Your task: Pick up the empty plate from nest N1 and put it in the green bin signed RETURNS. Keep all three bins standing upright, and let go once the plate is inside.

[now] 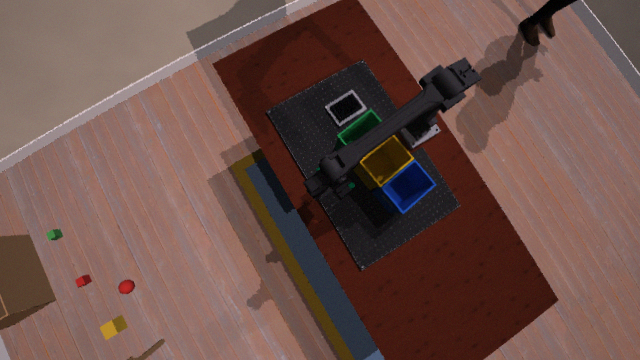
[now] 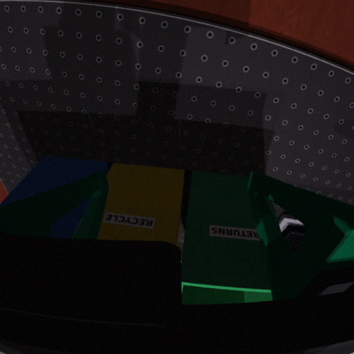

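Where they show: arm's base, origin of the base link: (image 1: pixel 415 126).
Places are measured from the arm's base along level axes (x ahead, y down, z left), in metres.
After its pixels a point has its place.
Note:
A pale-rimmed rectangle (image 1: pixel 333 116) {x 0.273, y 0.001, z -0.280 m} (image 2: pixel 290 221) with a dark inside lies on the black perforated board, beyond the green bin; I cannot tell plate from nest, and no N1 label is readable. The green bin (image 1: pixel 359 129) {x 0.216, y 0.010, z -0.157 m} (image 2: pixel 220 205) signed RETURNS stands upright, partly under my arm. The yellow bin (image 1: pixel 386 161) {x 0.220, y 0.010, z 0.039 m} (image 2: pixel 145 192) signed RECYCLE and the blue bin (image 1: pixel 410 186) {x 0.211, y 0.010, z 0.197 m} (image 2: pixel 62 170) stand upright beside it in a row. My gripper (image 1: pixel 335 178) {x 0.484, y -0.145, z -0.033 m} (image 2: pixel 177 178) is open and empty, with green fingers, above the board's edge in front of the bins.
The black board (image 1: pixel 300 122) {x 0.409, y 0.012, z -0.358 m} (image 2: pixel 165 30) lies on the red-brown table (image 1: pixel 475 260) {x 0.197, y 0.026, z 0.650 m}. A grey metal piece (image 1: pixel 426 136) {x -0.006, y -0.003, z 0.070 m} sits behind the bins, near my arm's base (image 1: pixel 447 85). A person's feet (image 1: pixel 537 31) show on the floor behind the table.

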